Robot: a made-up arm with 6 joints.
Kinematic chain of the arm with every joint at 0, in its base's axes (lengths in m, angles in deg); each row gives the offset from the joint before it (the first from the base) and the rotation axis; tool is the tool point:
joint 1: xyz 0 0 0.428 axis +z
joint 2: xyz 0.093 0 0 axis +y
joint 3: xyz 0 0 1.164 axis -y
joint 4: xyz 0 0 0.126 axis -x
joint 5: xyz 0.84 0 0 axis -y
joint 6: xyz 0.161 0 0 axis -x
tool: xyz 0 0 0
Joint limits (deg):
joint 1: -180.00..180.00
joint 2: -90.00..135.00
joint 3: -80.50..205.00
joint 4: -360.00..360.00
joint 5: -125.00..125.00
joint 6: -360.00..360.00
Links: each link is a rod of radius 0.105 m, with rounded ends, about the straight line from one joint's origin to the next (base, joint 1, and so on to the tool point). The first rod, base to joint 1, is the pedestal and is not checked.
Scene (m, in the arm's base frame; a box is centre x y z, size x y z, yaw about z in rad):
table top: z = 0
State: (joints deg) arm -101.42 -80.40 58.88 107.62 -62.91 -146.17
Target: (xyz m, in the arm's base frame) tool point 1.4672 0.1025 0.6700
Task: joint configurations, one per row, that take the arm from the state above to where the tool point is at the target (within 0.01 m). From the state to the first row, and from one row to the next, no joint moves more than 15 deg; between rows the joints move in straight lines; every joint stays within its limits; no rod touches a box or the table.
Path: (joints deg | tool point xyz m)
1: -112.65 -75.73 72.41 112.30 -66.38 -146.17 | 0.6055 1.8054 1.0378
2: -123.87 -71.06 85.94 116.99 -69.84 -146.17 | 0.9517 1.6595 0.9766
3: -135.10 -66.39 99.48 121.67 -73.31 -146.17 | 1.2415 1.4225 0.9098
4: -146.32 -61.72 113.01 126.35 -76.77 -146.17 | 1.4489 1.1173 0.8420
5: -157.55 -57.06 126.54 131.03 -80.24 -146.17 | 1.5578 0.7732 0.7768
6: -168.77 -52.39 140.07 135.72 -83.70 -146.17 | 1.5620 0.4240 0.7184
7: -180.00 -47.72 153.61 140.40 -87.17 -146.17 | 1.4672 0.1025 0.6699

